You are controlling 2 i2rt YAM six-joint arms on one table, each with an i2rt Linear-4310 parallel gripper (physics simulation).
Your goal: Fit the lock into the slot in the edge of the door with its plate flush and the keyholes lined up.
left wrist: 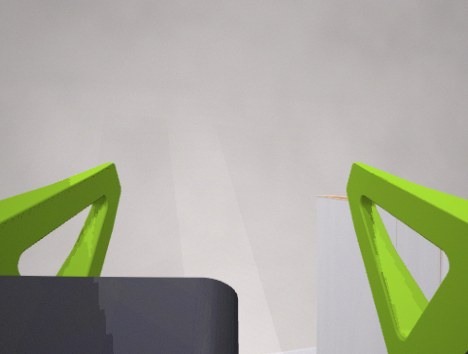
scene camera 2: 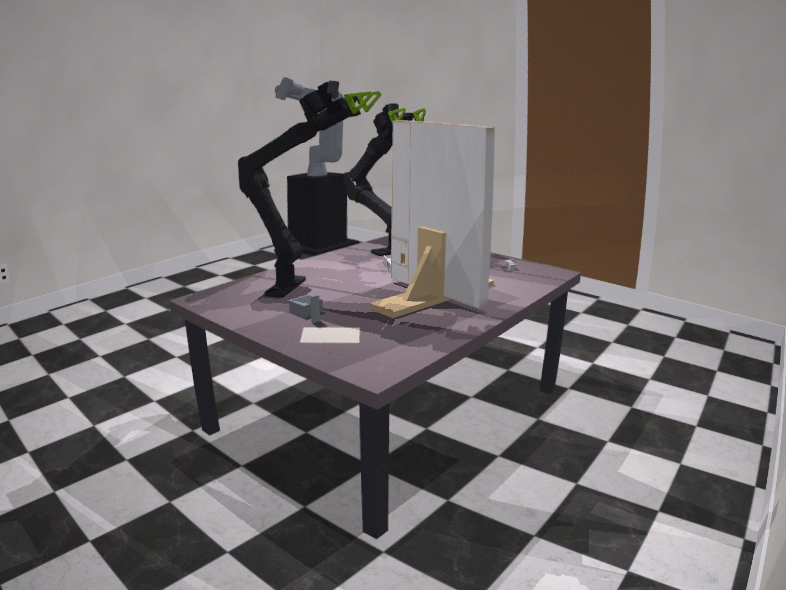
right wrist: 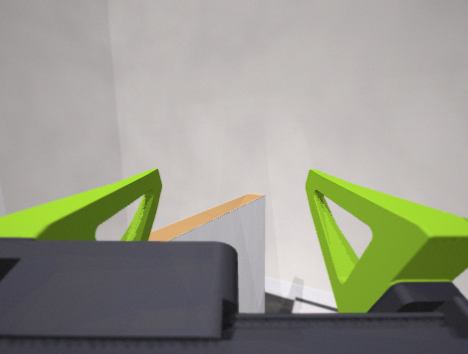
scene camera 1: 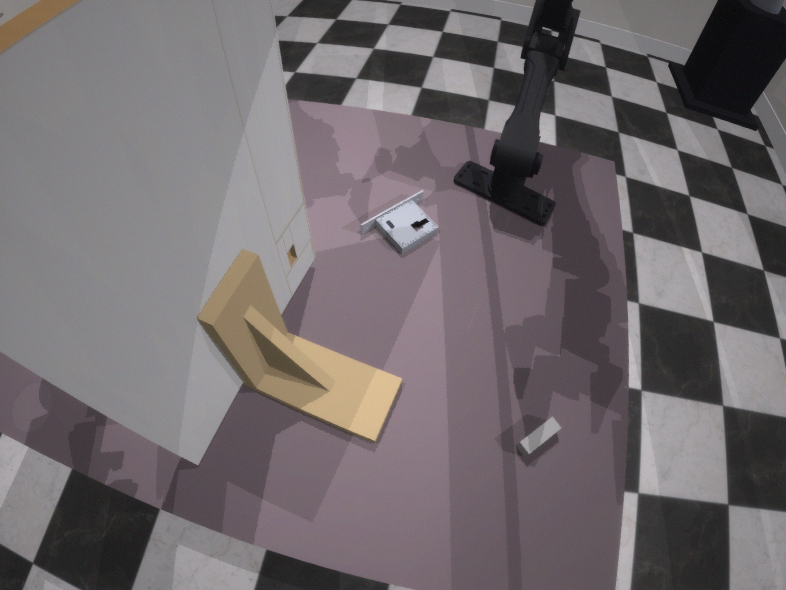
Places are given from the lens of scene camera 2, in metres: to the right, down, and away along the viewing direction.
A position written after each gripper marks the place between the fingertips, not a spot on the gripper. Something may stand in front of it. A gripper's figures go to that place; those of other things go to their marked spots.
right gripper (scene camera 2: pixel 376 93): -0.05, -0.60, 1.64
flat white plate (scene camera 2: pixel 310 334): -0.22, 0.10, 1.55
door (scene camera 2: pixel 442 174): 0.14, -0.35, 1.69
tan wooden bracket (scene camera 2: pixel 426 288): 0.10, -0.02, 1.80
The marked spots on the tan wooden bracket and the flat white plate are 0.42 m apart.
